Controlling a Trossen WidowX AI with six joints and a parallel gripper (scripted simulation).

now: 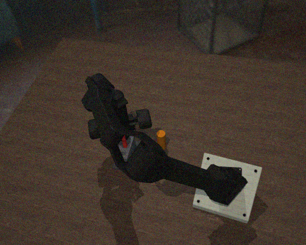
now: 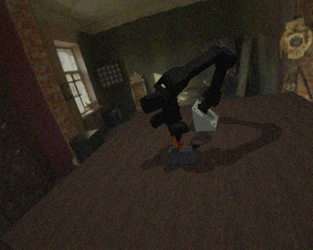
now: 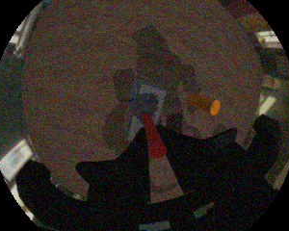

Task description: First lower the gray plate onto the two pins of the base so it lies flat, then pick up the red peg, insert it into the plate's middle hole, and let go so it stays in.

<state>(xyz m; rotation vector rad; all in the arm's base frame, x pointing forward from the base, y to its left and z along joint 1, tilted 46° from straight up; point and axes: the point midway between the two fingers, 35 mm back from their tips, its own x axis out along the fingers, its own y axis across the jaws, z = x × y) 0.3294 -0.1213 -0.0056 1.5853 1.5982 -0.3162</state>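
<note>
Now: the red peg right at my gripper tip. Also, from my gripper tip: orange cylinder: 11 cm behind, 5 cm to the right, 6 cm below; then gray plate: 5 cm below.
</note>
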